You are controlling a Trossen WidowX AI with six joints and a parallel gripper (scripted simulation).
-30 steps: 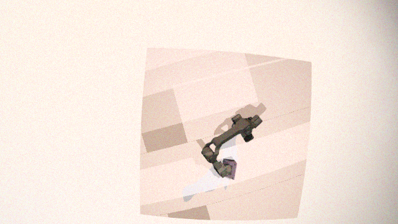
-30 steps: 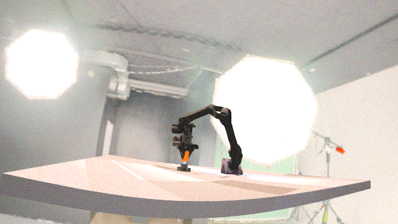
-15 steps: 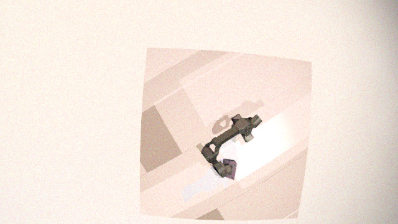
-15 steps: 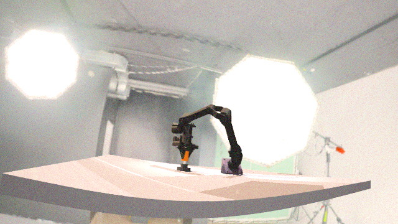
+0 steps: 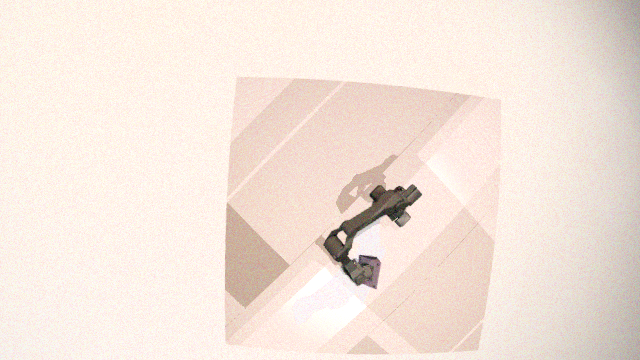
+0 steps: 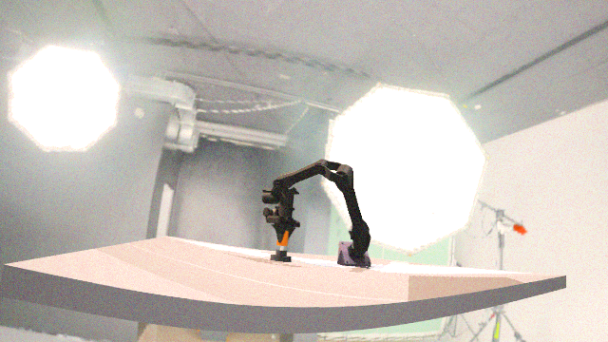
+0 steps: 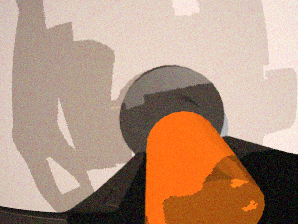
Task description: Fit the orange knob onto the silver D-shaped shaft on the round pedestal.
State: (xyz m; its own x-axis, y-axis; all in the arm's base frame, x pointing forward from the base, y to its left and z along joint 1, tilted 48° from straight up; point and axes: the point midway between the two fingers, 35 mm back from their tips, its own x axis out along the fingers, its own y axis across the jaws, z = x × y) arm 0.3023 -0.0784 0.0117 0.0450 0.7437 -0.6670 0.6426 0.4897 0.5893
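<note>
Now: gripper tip 4 cm above the dark round pedestal. The rest, counted from my gripper tip: orange knob 3 cm above.
</note>
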